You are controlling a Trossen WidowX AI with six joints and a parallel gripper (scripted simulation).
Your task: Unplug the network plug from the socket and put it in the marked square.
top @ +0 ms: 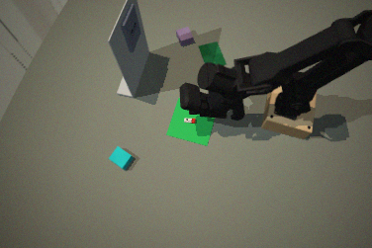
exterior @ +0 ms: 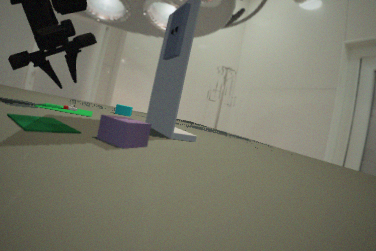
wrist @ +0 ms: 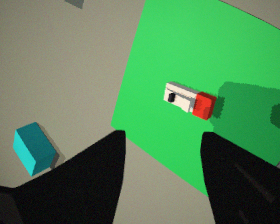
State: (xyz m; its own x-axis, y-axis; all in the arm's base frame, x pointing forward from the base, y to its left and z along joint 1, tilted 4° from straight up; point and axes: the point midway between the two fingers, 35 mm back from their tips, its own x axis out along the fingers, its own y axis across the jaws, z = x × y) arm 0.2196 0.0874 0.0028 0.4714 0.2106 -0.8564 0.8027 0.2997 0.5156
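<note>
Right now my gripper tip is 20 mm short of the white plug and 50 mm above it. Also, from my gripper tip: dark green patch 20 mm ahead, 230 mm to the right, 60 mm below; bright green marked square 10 mm ahead, 60 mm below; cyan cube 160 mm ahead, 170 mm to the left, 40 mm below.
</note>
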